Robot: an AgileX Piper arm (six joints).
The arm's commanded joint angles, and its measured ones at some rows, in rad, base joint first. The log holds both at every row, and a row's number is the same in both.
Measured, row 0:
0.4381 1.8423 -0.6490 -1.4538 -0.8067 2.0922
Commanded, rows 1 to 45:
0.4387 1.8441 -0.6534 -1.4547 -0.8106 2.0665
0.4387 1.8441 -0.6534 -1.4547 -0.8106 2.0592
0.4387 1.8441 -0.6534 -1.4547 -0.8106 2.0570
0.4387 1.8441 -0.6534 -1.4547 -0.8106 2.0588
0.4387 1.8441 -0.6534 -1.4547 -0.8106 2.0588
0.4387 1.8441 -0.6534 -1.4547 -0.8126 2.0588
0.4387 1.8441 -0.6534 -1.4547 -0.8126 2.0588
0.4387 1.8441 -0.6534 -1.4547 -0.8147 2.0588
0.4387 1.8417 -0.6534 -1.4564 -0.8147 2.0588
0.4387 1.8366 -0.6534 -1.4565 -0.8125 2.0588
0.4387 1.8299 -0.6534 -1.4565 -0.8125 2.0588
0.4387 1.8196 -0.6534 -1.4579 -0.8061 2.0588
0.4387 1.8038 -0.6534 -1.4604 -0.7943 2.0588
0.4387 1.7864 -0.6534 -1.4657 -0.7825 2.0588
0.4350 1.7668 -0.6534 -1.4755 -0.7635 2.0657
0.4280 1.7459 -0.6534 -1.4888 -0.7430 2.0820
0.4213 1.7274 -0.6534 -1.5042 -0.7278 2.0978
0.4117 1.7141 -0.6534 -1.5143 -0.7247 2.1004
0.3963 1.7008 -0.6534 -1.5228 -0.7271 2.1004
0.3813 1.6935 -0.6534 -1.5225 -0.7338 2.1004
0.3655 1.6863 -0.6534 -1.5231 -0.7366 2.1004
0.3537 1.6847 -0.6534 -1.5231 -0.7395 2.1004
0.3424 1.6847 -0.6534 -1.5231 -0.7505 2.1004
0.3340 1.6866 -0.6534 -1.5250 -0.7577 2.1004
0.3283 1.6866 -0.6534 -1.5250 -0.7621 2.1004
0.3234 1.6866 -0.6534 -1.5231 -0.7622 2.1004
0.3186 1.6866 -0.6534 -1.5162 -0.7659 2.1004
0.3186 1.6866 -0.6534 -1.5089 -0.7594 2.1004
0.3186 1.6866 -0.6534 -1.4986 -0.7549 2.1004
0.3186 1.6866 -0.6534 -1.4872 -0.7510 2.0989
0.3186 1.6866 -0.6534 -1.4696 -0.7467 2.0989
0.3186 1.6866 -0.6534 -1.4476 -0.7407 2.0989
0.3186 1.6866 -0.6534 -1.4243 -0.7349 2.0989
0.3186 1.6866 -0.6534 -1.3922 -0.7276 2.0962
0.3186 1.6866 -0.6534 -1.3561 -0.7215 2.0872
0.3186 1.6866 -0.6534 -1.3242 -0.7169 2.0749
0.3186 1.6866 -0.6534 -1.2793 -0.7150 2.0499
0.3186 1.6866 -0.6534 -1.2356 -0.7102 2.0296
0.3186 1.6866 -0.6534 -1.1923 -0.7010 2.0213
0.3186 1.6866 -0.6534 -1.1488 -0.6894 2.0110
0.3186 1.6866 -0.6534 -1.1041 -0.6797 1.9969
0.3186 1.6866 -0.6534 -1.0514 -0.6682 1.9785
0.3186 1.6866 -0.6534 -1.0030 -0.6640 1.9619
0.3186 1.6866 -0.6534 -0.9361 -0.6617 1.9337
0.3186 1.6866 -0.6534 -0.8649 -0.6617 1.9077
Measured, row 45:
0.3264 1.6991 -0.6490 -1.0972 -0.6733 2.0022
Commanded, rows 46 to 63:
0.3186 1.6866 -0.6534 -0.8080 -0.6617 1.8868
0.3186 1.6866 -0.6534 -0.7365 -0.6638 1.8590
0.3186 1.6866 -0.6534 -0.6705 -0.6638 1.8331
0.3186 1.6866 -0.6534 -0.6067 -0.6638 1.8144
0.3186 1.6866 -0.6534 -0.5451 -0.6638 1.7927
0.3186 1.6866 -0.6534 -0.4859 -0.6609 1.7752
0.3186 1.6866 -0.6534 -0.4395 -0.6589 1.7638
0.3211 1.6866 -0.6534 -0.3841 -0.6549 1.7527
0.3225 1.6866 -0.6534 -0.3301 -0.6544 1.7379
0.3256 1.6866 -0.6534 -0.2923 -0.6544 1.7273
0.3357 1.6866 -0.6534 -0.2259 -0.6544 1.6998
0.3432 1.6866 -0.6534 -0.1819 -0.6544 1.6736
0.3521 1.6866 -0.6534 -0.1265 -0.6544 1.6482
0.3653 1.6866 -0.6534 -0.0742 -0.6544 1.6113
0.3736 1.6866 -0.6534 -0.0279 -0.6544 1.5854
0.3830 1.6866 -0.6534 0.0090 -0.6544 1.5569
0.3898 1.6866 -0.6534 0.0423 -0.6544 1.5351
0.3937 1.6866 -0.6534 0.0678 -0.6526 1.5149
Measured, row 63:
0.3767 1.6991 -0.6490 -0.0982 -0.6396 1.6154
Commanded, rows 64 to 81:
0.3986 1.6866 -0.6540 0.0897 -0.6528 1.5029
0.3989 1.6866 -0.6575 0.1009 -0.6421 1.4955
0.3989 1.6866 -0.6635 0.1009 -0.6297 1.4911
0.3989 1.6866 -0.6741 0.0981 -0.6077 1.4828
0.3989 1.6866 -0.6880 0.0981 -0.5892 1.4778
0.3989 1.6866 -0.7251 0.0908 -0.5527 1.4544
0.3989 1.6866 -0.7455 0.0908 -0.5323 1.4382
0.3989 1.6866 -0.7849 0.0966 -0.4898 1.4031
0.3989 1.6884 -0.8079 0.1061 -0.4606 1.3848
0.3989 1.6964 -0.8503 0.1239 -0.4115 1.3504
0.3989 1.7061 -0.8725 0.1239 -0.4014 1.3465
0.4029 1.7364 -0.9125 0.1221 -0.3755 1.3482
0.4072 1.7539 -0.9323 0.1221 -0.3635 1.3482
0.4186 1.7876 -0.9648 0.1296 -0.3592 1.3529
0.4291 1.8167 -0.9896 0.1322 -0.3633 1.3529
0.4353 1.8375 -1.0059 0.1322 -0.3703 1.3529
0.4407 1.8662 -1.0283 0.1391 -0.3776 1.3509
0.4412 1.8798 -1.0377 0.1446 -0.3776 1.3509
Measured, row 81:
0.4309 1.8390 -0.9924 0.1309 -0.3538 1.3639
